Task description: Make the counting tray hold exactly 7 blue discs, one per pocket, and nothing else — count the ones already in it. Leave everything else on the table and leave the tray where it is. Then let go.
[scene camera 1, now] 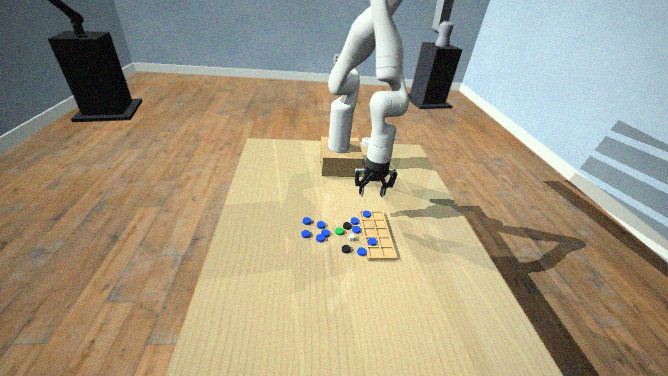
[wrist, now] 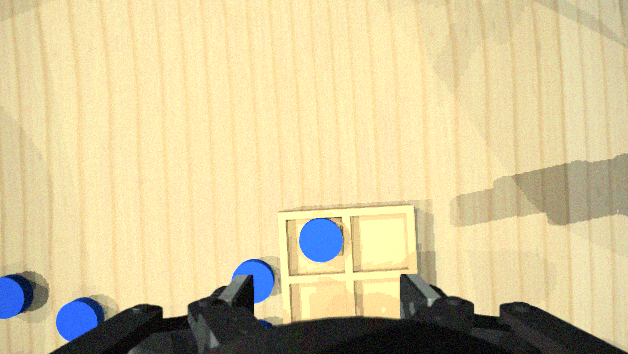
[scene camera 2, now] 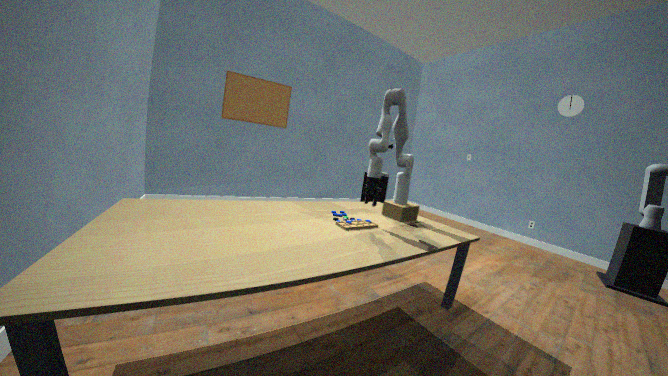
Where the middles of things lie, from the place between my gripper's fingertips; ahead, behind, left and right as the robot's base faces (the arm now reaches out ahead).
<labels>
I see my gripper 8 cm short of the wooden counting tray [scene camera 1: 375,226] and 10 cm above it.
</labels>
